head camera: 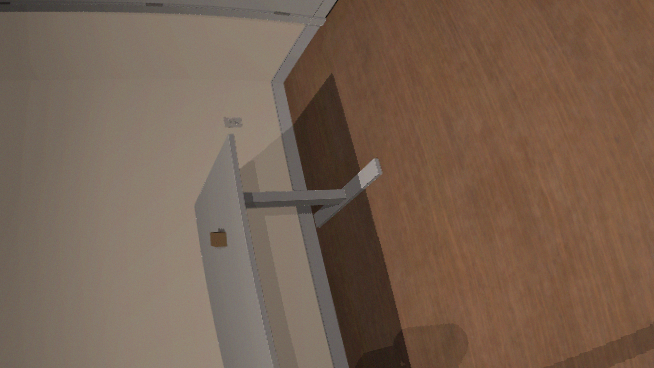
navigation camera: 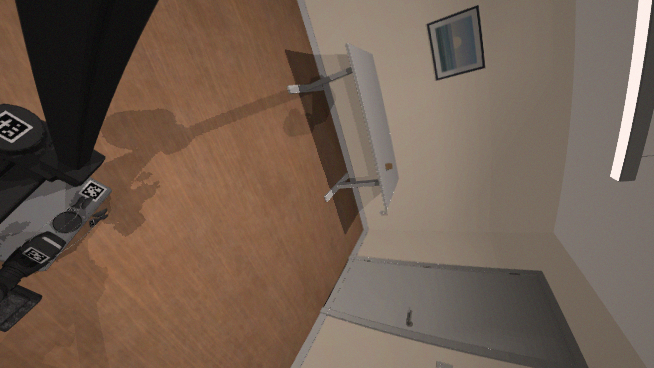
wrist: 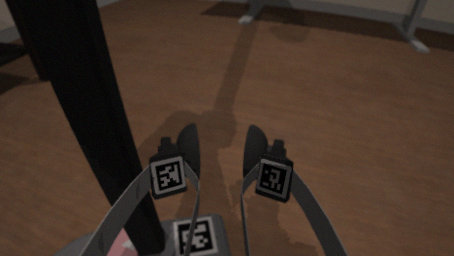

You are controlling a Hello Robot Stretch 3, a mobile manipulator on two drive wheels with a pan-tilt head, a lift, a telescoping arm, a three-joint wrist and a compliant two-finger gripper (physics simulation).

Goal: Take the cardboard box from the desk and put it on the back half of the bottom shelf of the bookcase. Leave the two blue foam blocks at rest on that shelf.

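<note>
The small brown cardboard box stands on the white desk, towards the end nearer the door. My gripper is open in the wrist view, with a gap between its two dark fingertips and wood floor behind it. It is far from the desk, whose legs show at the top of the wrist view. The bookcase and the two blue foam blocks do not show in these views.
The desk's T-shaped leg reaches out over the floor. A grey door is in the wall past the desk's end. A framed picture hangs above the desk. My dark mast stands left of the gripper in the wrist view.
</note>
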